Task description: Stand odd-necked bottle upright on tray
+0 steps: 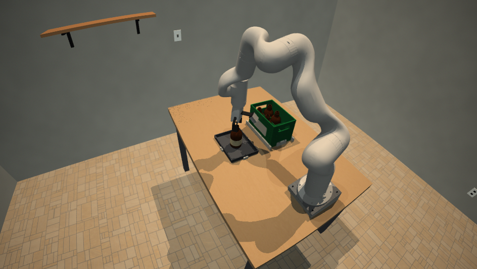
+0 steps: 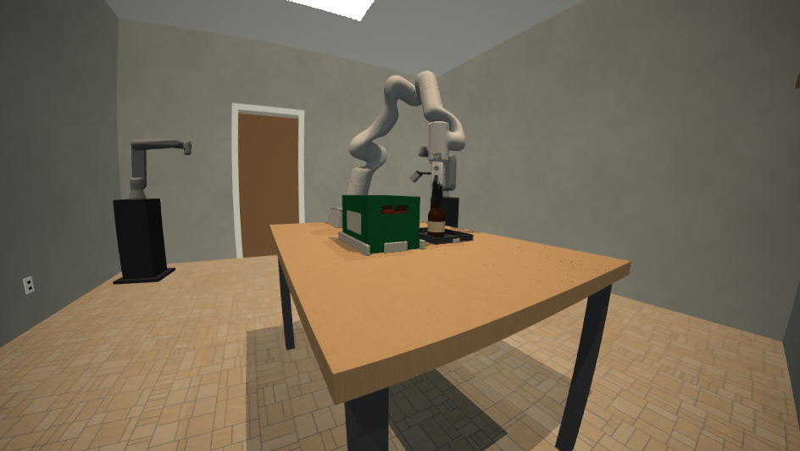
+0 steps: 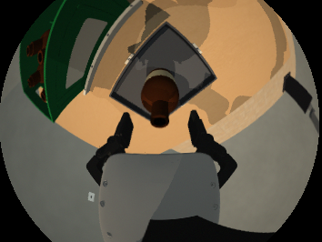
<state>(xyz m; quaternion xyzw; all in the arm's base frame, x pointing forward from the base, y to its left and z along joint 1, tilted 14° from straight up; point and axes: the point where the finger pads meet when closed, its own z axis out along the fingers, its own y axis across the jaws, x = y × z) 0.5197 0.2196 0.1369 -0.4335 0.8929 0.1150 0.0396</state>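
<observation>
My gripper is now 8 cm above the brown bottle. The rest, counted from my hand: black tray: 15 cm below; then green crate: 28 cm to the right, 8 cm below, 5 cm ahead.
</observation>
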